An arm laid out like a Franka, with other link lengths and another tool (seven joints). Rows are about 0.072 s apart.
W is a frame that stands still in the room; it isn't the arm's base.
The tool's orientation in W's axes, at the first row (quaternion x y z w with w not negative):
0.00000 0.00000 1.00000 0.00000
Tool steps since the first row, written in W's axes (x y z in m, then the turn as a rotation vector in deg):
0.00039 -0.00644 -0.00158 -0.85 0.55 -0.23
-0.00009 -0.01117 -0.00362 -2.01 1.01 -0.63
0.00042 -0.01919 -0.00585 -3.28 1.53 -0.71
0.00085 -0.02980 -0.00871 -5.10 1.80 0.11
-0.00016 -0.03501 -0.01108 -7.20 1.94 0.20
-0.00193 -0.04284 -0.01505 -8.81 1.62 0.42
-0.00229 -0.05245 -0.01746 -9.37 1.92 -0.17
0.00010 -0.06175 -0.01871 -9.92 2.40 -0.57
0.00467 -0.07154 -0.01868 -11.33 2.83 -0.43
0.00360 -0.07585 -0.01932 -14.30 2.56 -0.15
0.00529 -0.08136 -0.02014 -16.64 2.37 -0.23
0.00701 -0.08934 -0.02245 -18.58 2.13 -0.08
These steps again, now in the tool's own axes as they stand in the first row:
-0.00039 0.00644 -0.00158 0.85 -0.55 -0.23
0.00009 0.01117 -0.00362 2.01 -1.01 -0.63
-0.00042 0.01919 -0.00585 3.28 -1.53 -0.71
-0.00085 0.02980 -0.00871 5.10 -1.80 0.11
0.00016 0.03501 -0.01108 7.20 -1.94 0.20
0.00193 0.04284 -0.01505 8.81 -1.62 0.42
0.00229 0.05245 -0.01746 9.37 -1.92 -0.17
-0.00010 0.06175 -0.01871 9.92 -2.40 -0.57
-0.00467 0.07154 -0.01868 11.33 -2.83 -0.43
-0.00360 0.07585 -0.01932 14.30 -2.56 -0.15
-0.00529 0.08136 -0.02014 16.64 -2.37 -0.23
-0.00701 0.08934 -0.02245 18.58 -2.13 -0.08

